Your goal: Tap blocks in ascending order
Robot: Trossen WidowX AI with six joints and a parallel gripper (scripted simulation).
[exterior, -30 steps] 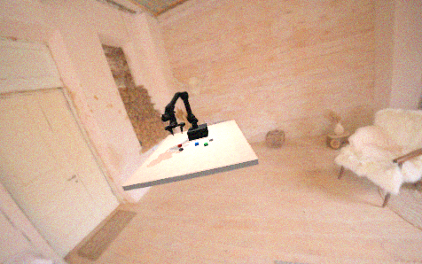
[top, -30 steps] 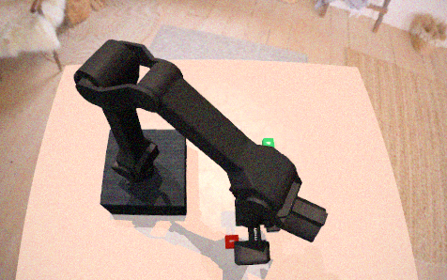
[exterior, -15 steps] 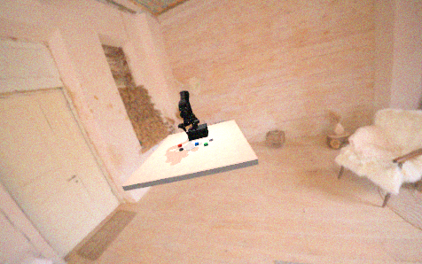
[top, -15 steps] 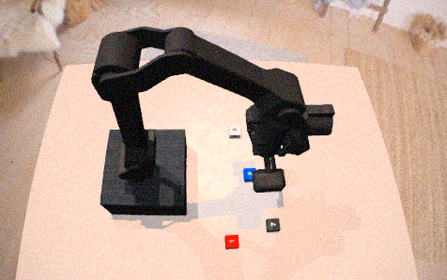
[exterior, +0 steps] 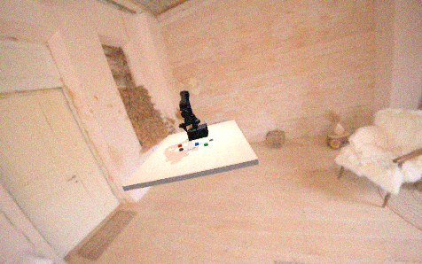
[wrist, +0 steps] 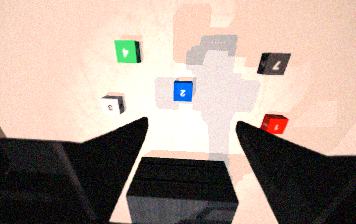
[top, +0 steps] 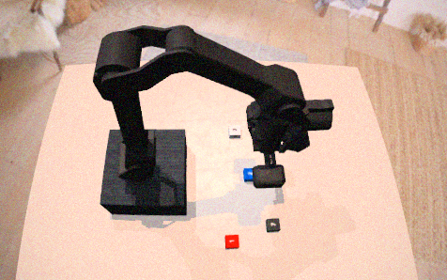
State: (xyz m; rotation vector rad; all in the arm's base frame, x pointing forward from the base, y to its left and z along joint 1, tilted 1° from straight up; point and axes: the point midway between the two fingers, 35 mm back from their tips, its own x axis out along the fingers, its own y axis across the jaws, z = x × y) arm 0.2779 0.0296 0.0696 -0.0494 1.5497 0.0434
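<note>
The red block lies 170 mm to the right of my gripper tip, 110 mm below it and 50 mm behind it. Also, from my gripper tip: blue block 110 mm below, 10 mm to the left; then green block 110 mm below, 100 mm to the left, 50 mm ahead; then dark grey block 130 mm to the right, 110 mm below, 60 mm ahead.
</note>
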